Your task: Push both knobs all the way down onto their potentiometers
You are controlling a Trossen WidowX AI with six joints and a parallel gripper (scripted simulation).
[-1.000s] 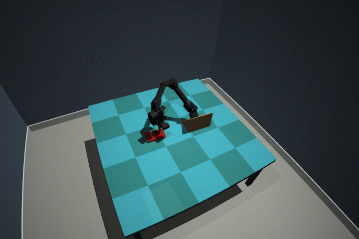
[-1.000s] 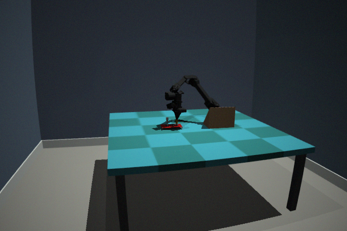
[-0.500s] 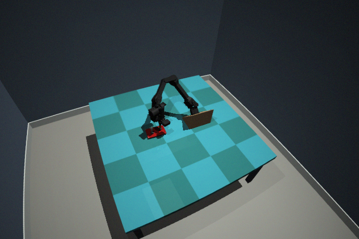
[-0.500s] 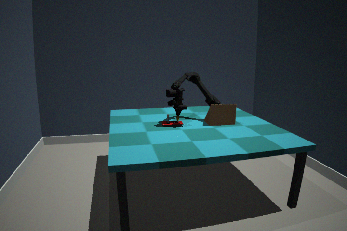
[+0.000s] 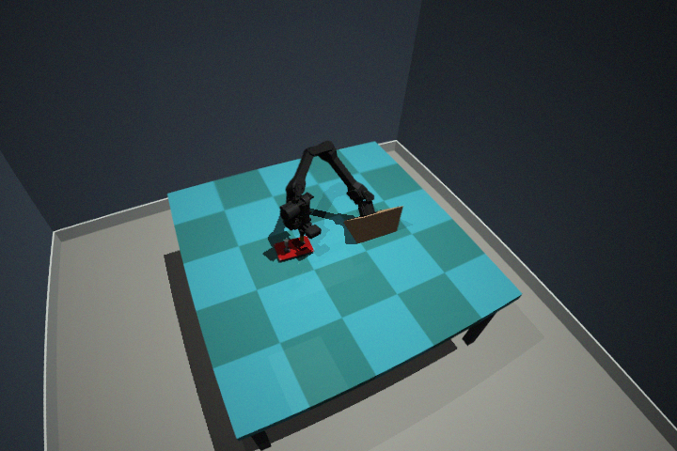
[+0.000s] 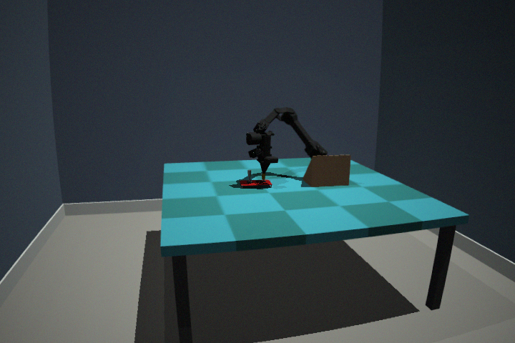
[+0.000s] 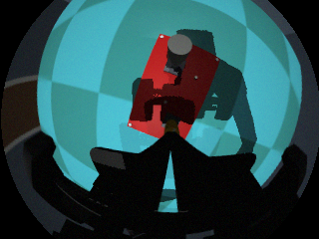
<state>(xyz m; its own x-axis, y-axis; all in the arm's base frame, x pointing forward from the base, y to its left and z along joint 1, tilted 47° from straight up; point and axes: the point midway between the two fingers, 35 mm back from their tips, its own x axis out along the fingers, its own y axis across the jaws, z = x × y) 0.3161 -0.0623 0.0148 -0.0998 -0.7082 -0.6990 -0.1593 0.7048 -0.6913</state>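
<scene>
My gripper tip is now 8 cm short of the potentiometer knob, 1 cm to the right of it and 1 cm below it.
</scene>
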